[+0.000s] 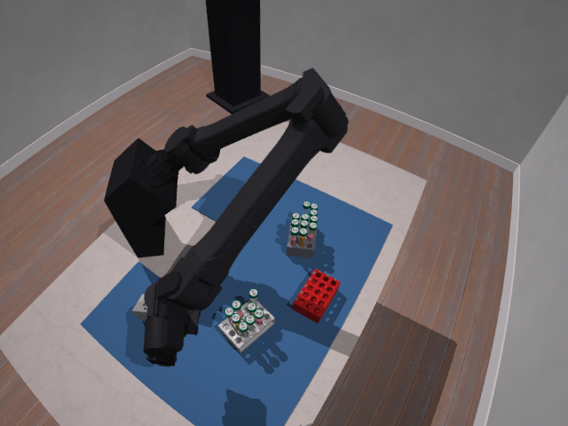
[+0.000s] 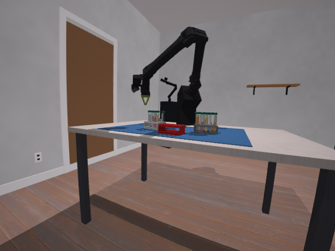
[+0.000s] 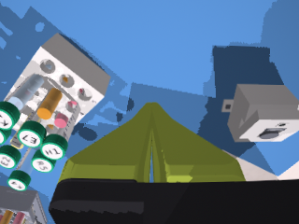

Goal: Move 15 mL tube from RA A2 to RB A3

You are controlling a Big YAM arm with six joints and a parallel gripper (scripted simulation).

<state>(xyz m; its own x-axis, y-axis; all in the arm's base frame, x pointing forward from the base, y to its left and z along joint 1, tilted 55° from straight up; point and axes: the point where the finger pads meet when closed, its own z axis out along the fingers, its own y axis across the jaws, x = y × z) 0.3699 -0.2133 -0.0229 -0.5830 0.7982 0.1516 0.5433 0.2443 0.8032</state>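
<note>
Right now my hand is 190 mm past the grey done button box, 40 mm to the left of it and 140 mm above it. From my hand the other things lie so: tube: 10 mm ahead, 200 mm to the left, 110 mm below; then grey rack RA: 80 mm behind, 470 mm to the left, 150 mm below; then white rack RB: 30 mm ahead, 150 mm to the left, 150 mm below.
</note>
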